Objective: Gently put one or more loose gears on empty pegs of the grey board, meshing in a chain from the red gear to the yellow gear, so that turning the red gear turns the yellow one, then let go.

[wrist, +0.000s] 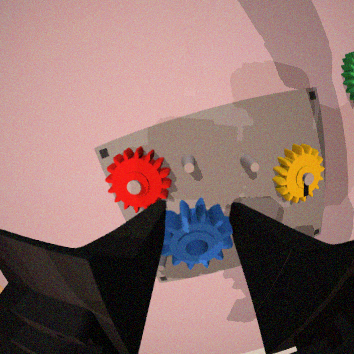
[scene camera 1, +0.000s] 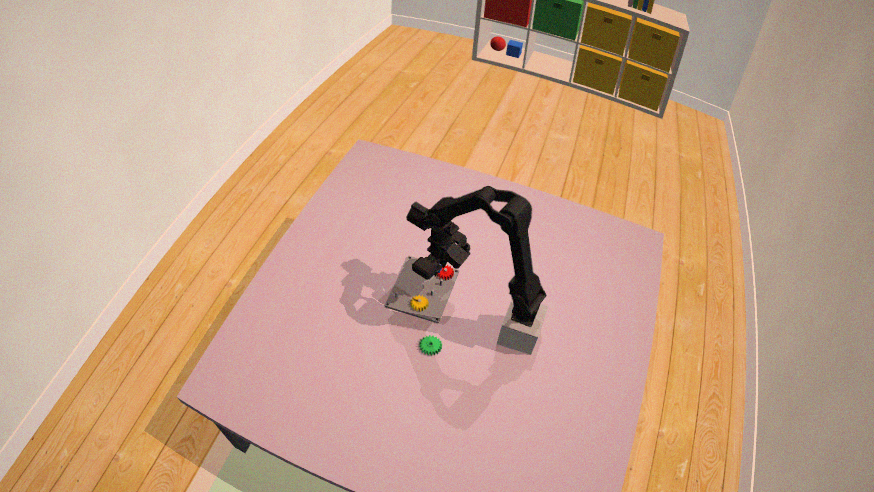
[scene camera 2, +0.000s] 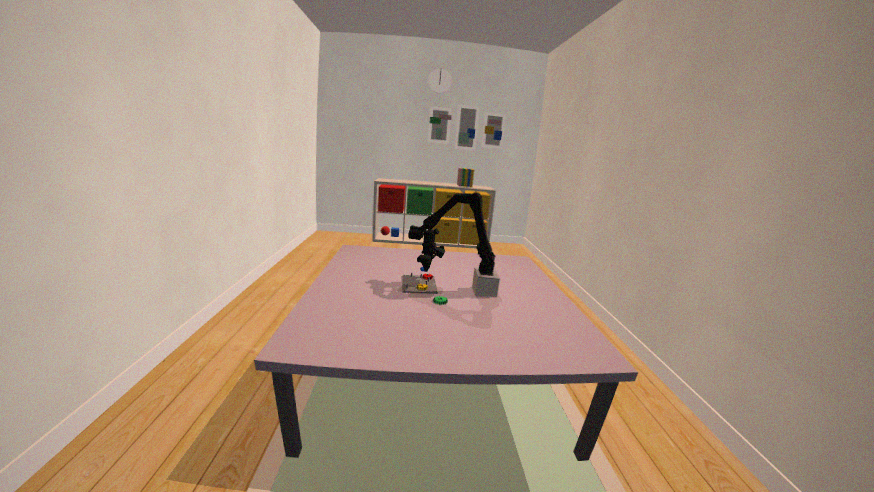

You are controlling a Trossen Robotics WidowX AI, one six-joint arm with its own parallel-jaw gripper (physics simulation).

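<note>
My gripper is shut on the blue gear and holds it above the grey board. In the wrist view the blue gear overlaps the board's near part. The red gear sits on a peg at the board's left in the wrist view. The yellow gear sits on a peg at the right. Two empty pegs, a left one and a right one, stand between them. A further peg partly shows beside the left finger.
The loose green gear lies flat on the pink table, off the board near its yellow-gear end. The arm's grey base block stands right of the board in the scene views.
</note>
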